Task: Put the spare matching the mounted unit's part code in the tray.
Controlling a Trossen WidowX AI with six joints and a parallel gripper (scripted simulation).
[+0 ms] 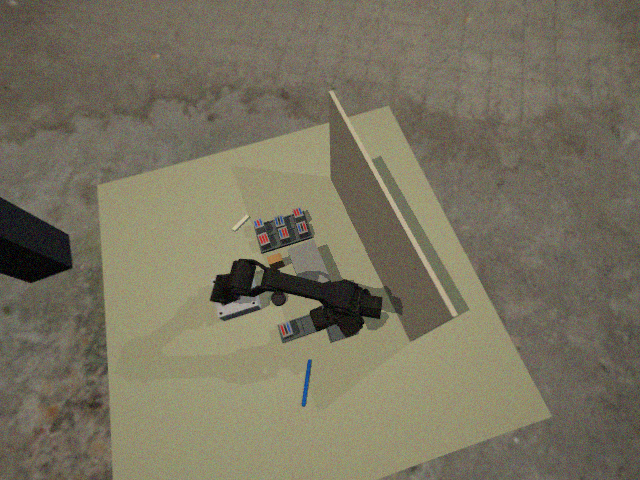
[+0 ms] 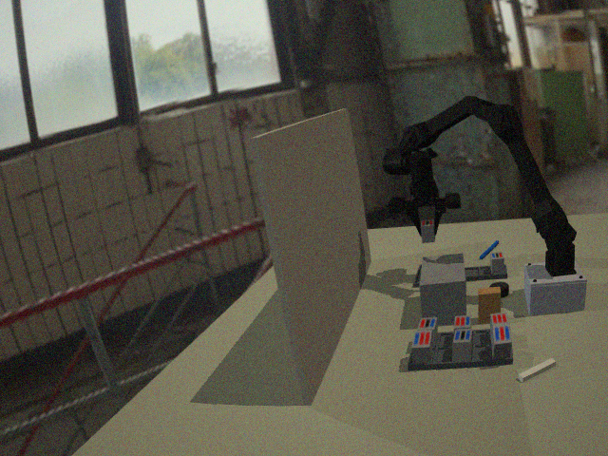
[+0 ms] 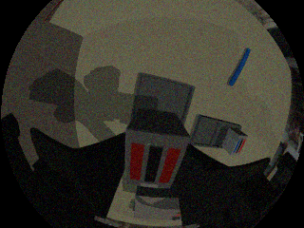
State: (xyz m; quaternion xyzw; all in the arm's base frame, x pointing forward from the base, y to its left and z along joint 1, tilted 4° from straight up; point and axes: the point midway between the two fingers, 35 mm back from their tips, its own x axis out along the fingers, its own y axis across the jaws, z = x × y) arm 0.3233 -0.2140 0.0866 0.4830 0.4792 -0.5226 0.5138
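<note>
Right now the dark tray is 11 cm below my gripper tip, 1 cm to the left of it and 1 cm behind it. From my gripper tip the other things lie so: striped block 18 cm behind, 7 cm below, 4 cm to the left; grey spare 2 cm above; grey mounted unit 21 cm to the left, 6 cm below, 4 cm behind.
</note>
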